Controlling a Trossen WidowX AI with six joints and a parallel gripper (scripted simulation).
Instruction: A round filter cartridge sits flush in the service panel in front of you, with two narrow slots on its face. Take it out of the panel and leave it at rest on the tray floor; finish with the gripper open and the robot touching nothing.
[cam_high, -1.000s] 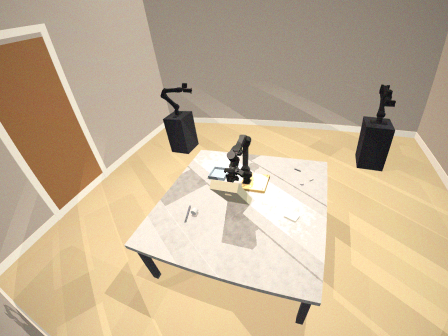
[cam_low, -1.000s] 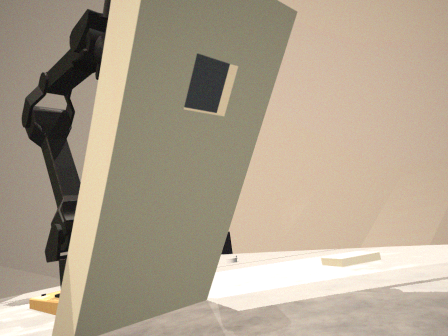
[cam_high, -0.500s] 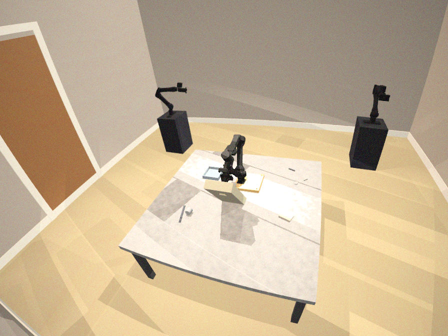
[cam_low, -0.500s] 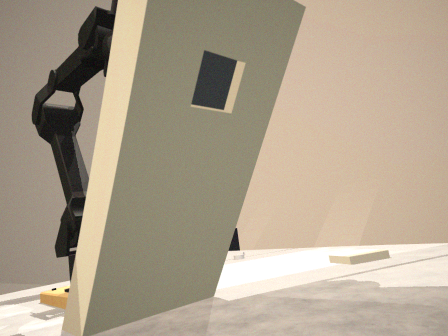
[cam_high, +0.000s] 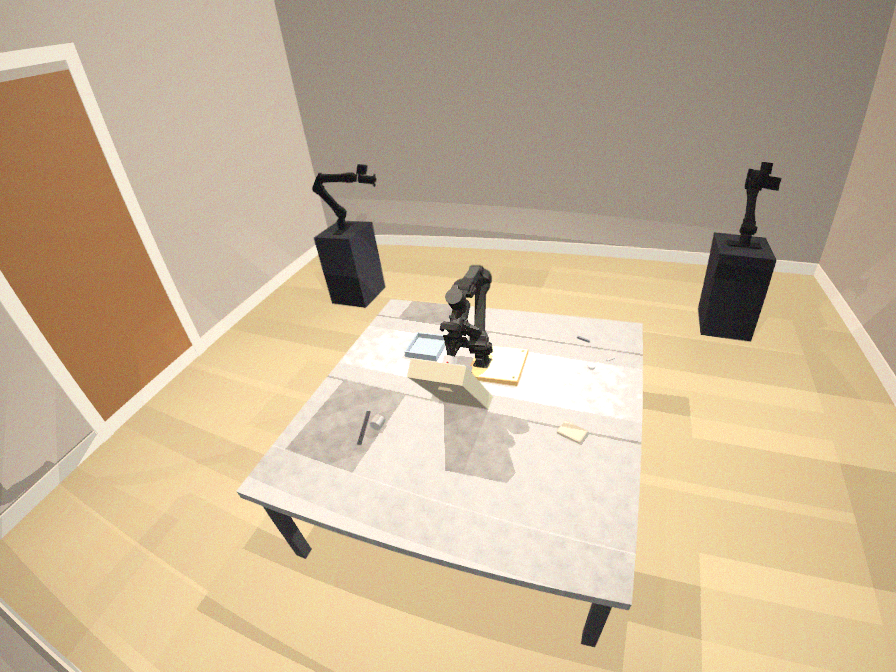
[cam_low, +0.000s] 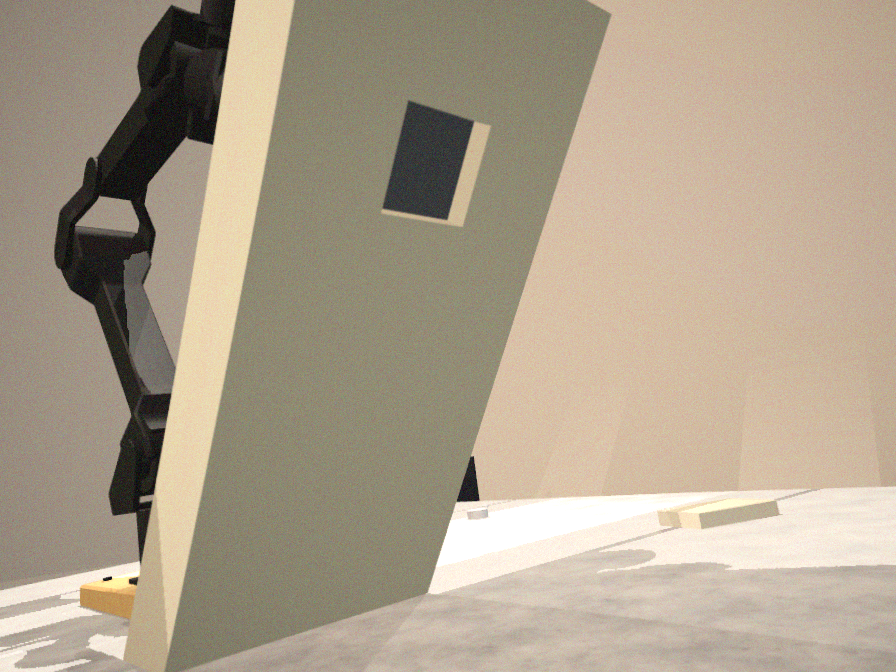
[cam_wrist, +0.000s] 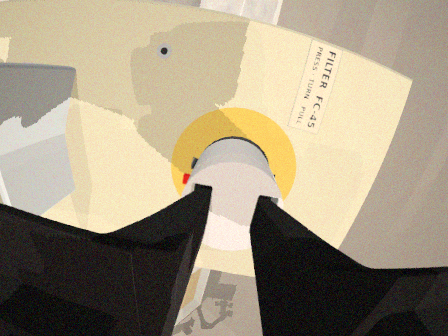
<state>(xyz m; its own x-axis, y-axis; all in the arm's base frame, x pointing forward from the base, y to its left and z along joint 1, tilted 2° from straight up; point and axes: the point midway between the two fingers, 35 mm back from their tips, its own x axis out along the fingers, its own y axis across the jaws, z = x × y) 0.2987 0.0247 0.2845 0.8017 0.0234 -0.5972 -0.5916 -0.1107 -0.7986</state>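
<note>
The cream service panel is 10 cm below my gripper tip. Round my gripper tip: cream block: 41 cm to the left, 28 cm below, 5 cm behind; then blue-grey tray: 38 cm behind, 30 cm to the right, 28 cm below; then pale grey filter cartridge: 1 cm below, 1 cm ahead.
</note>
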